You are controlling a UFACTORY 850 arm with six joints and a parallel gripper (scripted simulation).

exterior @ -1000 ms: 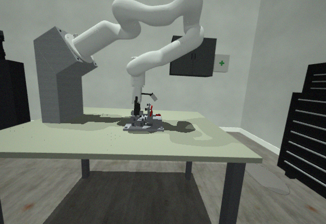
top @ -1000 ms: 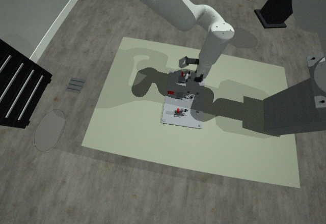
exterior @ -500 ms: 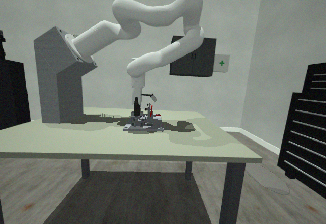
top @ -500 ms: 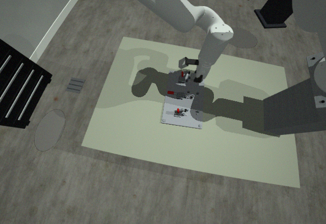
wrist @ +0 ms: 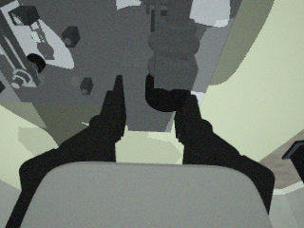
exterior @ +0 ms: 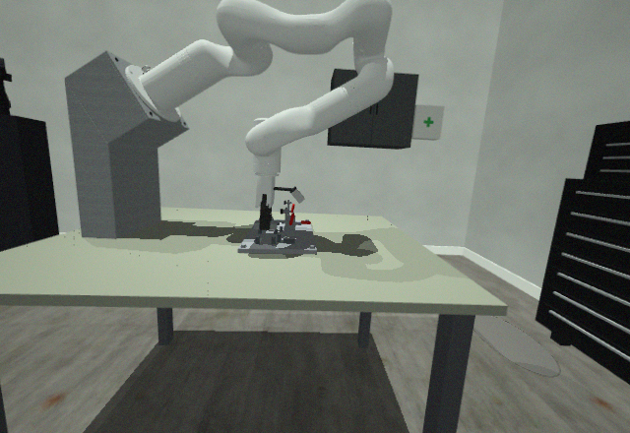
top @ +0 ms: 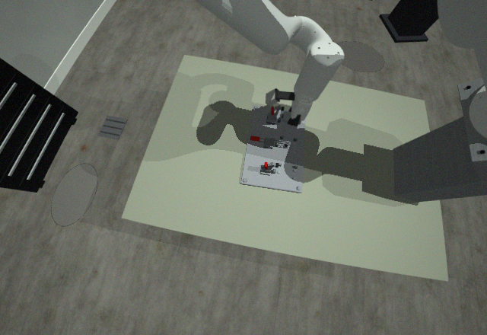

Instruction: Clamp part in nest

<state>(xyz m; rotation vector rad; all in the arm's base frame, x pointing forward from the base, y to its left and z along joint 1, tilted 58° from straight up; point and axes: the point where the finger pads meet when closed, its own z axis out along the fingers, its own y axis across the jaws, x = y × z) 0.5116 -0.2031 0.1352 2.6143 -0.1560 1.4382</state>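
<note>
Right now the grey fixture plate is 8 cm ahead of my hand, 9 cm to the left of it and 7 cm below it. From my hand the other things lie so: grey block part 1 cm below.
</note>
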